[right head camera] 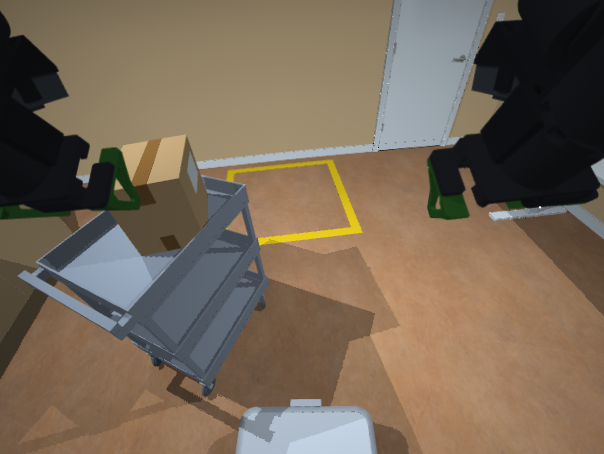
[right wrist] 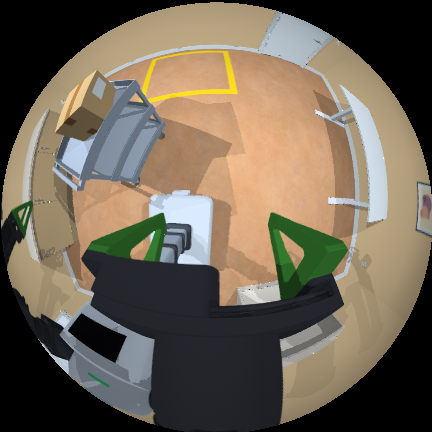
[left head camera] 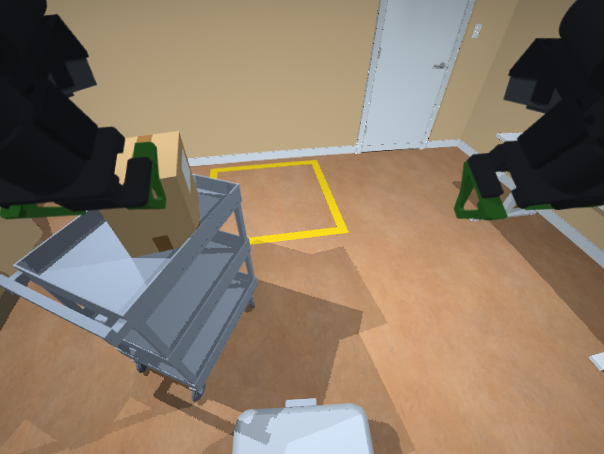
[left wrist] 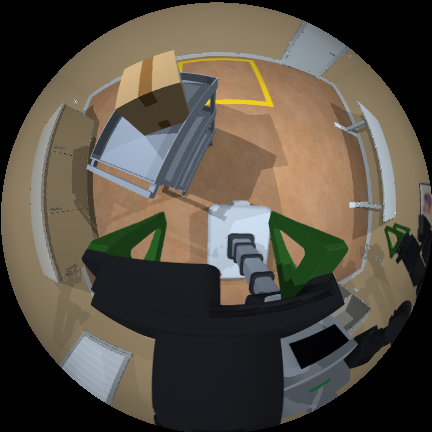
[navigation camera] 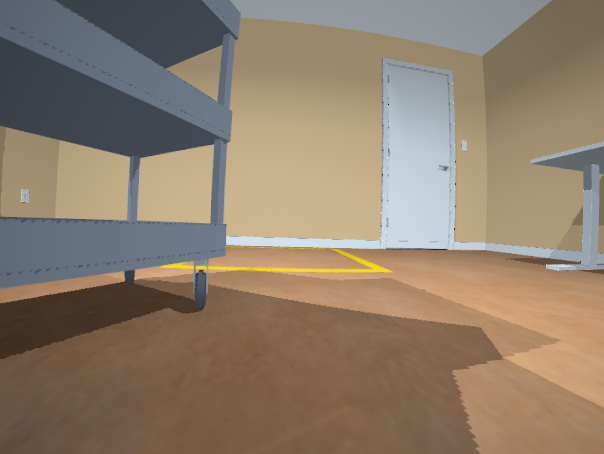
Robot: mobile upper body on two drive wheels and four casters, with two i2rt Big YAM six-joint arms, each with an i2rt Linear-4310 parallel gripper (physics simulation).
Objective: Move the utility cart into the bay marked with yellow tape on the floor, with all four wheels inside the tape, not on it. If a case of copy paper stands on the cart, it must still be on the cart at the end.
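Places are measured from the left arm's base along level axes (x ahead, y right, z down), in metres.
Pixels of known places: left gripper, between the fingertips: (right head camera: 104, 207) (right wrist: 29, 202) (left head camera: 124, 206) (left wrist: 217, 217); right gripper, between the fingertips: (right head camera: 469, 207) (right wrist: 216, 217) (left head camera: 490, 209) (left wrist: 389, 225).
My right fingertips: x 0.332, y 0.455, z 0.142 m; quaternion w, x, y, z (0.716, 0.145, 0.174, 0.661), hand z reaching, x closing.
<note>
Behind a point stands the place of what it marks.
The grey three-shelf utility cart (left head camera: 192, 295) {x 0.717, y -0.232, z 0.938 m} (right head camera: 200, 292) {x 0.722, y -0.240, z 0.938 m} (left wrist: 132, 145) {x 0.625, y -0.396, z 0.616 m} (right wrist: 120, 140) {x 0.733, y -0.236, z 0.938 m} (navigation camera: 110, 250) {x 0.704, y -0.112, z 1.240 m} stands at the left, outside the yellow tape bay (left head camera: 329, 196) {x 2.004, y 0.584, z 1.409 m} (right head camera: 344, 196) {x 1.998, y 0.586, z 1.409 m} (left wrist: 240, 103) {x 1.483, y 0.274, z 1.413 m} (right wrist: 200, 92) {x 1.500, y 0.272, z 1.409 m} (navigation camera: 300, 270) {x 1.499, y 0.201, z 1.409 m}. Its handle end is nearer me; its far end points toward the bay. Its visible wheels are on floor short of the tape. A cardboard case (left head camera: 150, 225) {x 0.697, y -0.234, z 0.494 m} (right head camera: 165, 215) {x 0.707, y -0.196, z 0.460 m} (left wrist: 167, 100) {x 0.714, y -0.170, z 0.421 m} (right wrist: 92, 110) {x 0.740, y -0.116, z 0.438 m} stands on the top shelf. My left gripper (left wrist: 217, 217) {x 0.345, y 0.002, z 0.133 m} is open and empty, apart from the cart handle. My right gripper (right wrist: 216, 217) {x 0.332, y 0.455, z 0.142 m} is open and empty, farther right.
A white door (left head camera: 415, 75) {x 2.886, y 1.504, z 0.583 m} (right head camera: 430, 75) {x 2.882, y 1.483, z 0.631 m} (navigation camera: 417, 160) {x 2.874, y 1.413, z 0.437 m} is in the back wall, right of the bay. A white table (left wrist: 380, 160) {x 0.976, y 1.867, z 0.690 m} (right wrist: 367, 155) {x 0.909, y 1.864, z 0.690 m} (navigation camera: 590, 215) {x 1.669, y 2.088, z 1.055 m} stands along the right wall. A cabinet (left wrist: 65, 170) {x 0.698, y -1.509, z 0.871 m} (right wrist: 47, 180) {x 0.536, y -1.484, z 0.870 m} stands at the left wall. My white base (left head camera: 305, 430) {x 0.238, y 0.237, z 1.150 m} (right head camera: 307, 430) {x 0.239, y 0.233, z 1.150 m} is close to the cart.
</note>
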